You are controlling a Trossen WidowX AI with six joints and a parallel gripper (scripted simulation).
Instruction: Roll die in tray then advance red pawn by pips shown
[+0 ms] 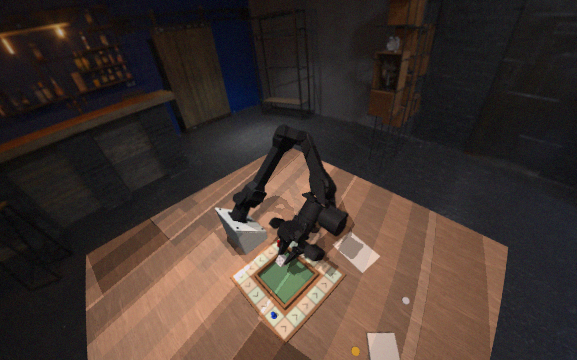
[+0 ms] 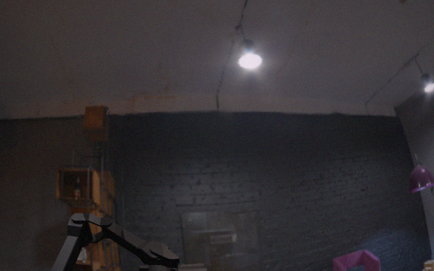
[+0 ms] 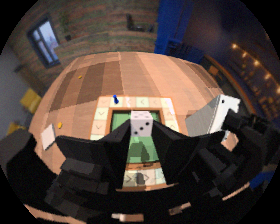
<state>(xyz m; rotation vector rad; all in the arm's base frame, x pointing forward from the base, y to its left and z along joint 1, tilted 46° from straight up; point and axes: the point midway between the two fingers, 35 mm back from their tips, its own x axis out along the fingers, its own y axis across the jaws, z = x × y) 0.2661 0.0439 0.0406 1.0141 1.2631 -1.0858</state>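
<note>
My gripper tip is right at the die. The rest, counted from my gripper tip: blue pawn: 80 mm ahead, 100 mm to the right, 90 mm below; green tray: 110 mm below; red pawn: 120 mm behind, 50 mm to the left, 90 mm below.
</note>
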